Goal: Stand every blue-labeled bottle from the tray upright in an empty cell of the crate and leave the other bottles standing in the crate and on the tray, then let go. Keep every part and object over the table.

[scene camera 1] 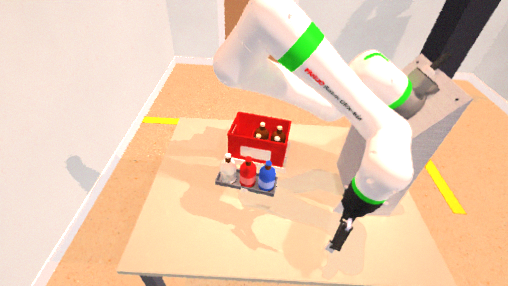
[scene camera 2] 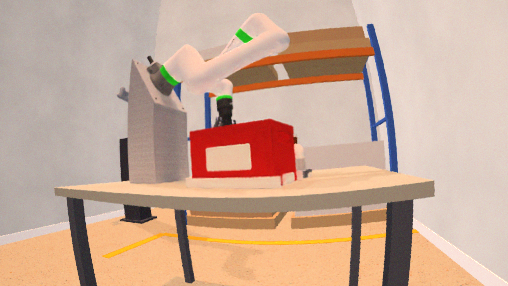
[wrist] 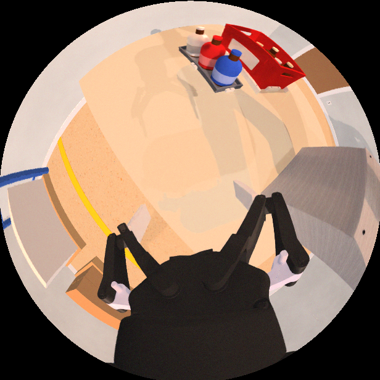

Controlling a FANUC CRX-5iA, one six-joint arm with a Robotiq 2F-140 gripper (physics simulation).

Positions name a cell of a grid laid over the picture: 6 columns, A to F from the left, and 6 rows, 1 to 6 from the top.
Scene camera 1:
my gripper: D5
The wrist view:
my gripper: C4
blue-labeled bottle: D2
